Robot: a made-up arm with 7 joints.
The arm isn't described. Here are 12 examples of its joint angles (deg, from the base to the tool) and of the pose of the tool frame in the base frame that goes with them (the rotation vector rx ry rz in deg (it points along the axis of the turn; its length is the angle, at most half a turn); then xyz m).
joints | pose
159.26 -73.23 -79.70 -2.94 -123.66 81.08 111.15 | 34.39 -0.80 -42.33 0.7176 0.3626 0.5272
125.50 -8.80 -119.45 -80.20 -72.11 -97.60 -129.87 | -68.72 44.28 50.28 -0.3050 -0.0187 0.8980
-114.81 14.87 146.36 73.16 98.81 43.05 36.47 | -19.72 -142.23 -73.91 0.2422 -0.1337 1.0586
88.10 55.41 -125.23 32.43 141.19 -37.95 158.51 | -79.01 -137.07 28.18 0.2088 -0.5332 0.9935
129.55 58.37 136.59 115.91 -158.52 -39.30 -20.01 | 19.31 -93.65 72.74 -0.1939 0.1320 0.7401
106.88 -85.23 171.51 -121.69 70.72 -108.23 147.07 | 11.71 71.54 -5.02 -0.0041 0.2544 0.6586
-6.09 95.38 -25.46 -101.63 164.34 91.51 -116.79 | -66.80 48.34 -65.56 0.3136 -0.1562 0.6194
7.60 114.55 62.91 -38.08 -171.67 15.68 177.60 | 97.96 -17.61 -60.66 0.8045 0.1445 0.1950
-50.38 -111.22 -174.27 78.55 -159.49 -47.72 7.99 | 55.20 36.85 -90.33 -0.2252 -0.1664 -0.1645
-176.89 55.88 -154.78 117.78 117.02 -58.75 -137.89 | 116.75 64.01 -114.45 -0.0024 -0.0514 0.7939
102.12 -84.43 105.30 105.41 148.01 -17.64 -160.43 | -78.82 44.02 -69.62 -0.3566 0.3958 0.3153
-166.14 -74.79 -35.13 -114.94 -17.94 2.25 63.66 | 32.57 -10.08 42.43 0.3966 0.1762 0.1378
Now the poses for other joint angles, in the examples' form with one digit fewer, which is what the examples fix.
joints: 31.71 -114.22 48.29 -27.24 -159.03 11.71 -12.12
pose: 48.6 10.8 7.4 -0.524 0.500 -0.097
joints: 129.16 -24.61 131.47 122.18 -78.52 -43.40 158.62
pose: 47.0 -17.5 -25.4 0.063 0.445 0.480
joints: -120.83 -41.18 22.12 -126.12 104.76 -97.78 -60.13
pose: -88.9 76.4 -28.0 0.025 -0.397 0.465
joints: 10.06 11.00 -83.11 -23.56 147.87 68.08 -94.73
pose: -86.1 -14.7 4.5 0.138 -0.292 1.134
